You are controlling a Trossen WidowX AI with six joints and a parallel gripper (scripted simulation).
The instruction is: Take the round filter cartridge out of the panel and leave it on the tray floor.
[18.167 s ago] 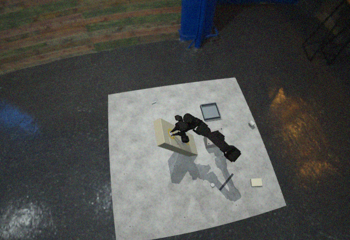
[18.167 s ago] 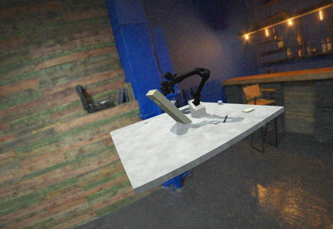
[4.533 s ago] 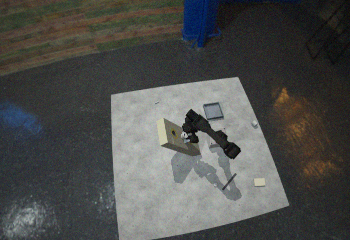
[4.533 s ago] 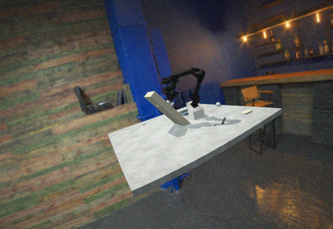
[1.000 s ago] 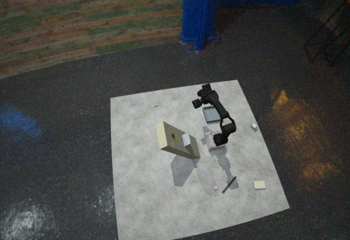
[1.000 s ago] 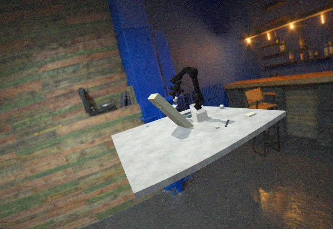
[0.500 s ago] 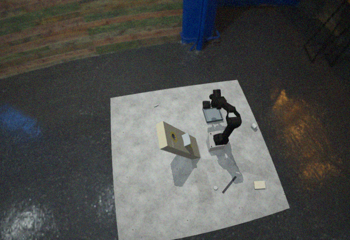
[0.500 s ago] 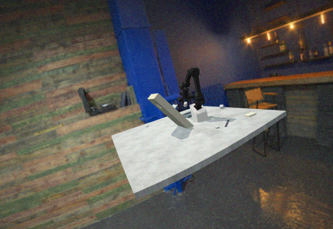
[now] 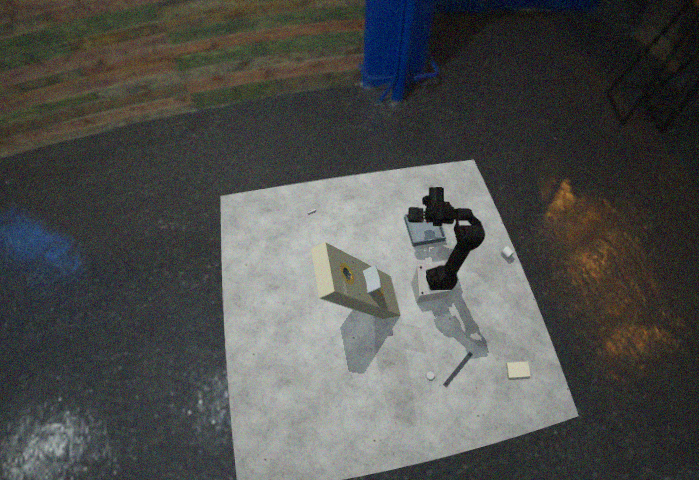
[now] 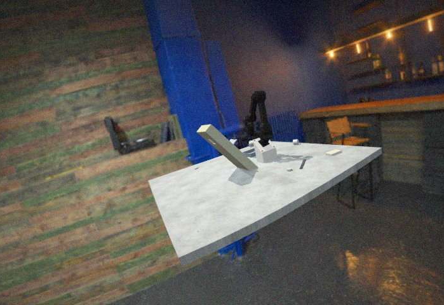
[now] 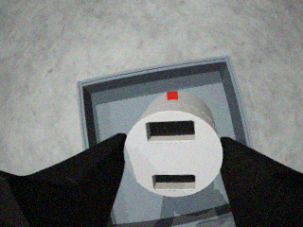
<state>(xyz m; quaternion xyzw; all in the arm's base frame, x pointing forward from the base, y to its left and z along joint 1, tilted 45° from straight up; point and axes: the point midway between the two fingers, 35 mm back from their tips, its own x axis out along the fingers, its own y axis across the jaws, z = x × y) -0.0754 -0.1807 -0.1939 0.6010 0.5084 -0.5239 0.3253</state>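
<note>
Right now my gripper tip is right at the round filter cartridge. Round my gripper tip: beige block (15 cm behind, 71 cm to the left, 9 cm below); then small pin (47 cm ahead, 22 cm to the right, 9 cm below); then tray (9 cm below).
</note>
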